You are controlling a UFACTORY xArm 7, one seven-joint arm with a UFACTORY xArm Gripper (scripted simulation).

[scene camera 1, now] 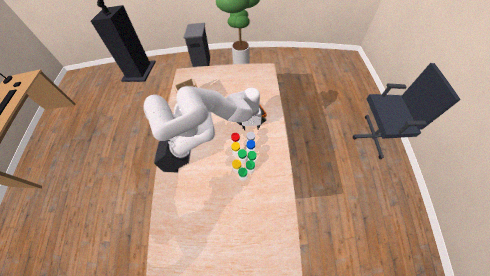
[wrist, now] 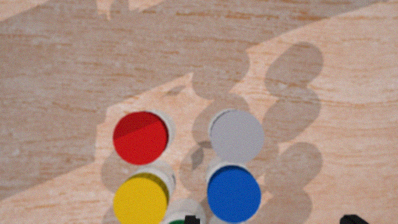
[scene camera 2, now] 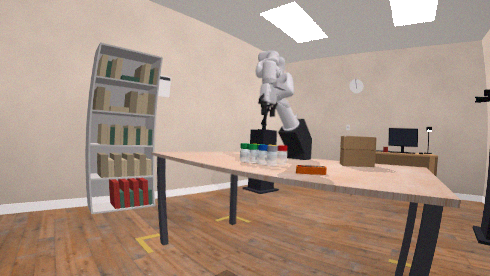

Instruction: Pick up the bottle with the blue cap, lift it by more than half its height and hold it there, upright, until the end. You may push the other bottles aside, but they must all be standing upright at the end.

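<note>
You'd see a grey-capped bottle [wrist: 237,136] here, along with a red-capped bottle [wrist: 139,138]. There's a cardboard box [scene camera 2: 360,151] as well, but in the wrist view the box is out of frame.
</note>
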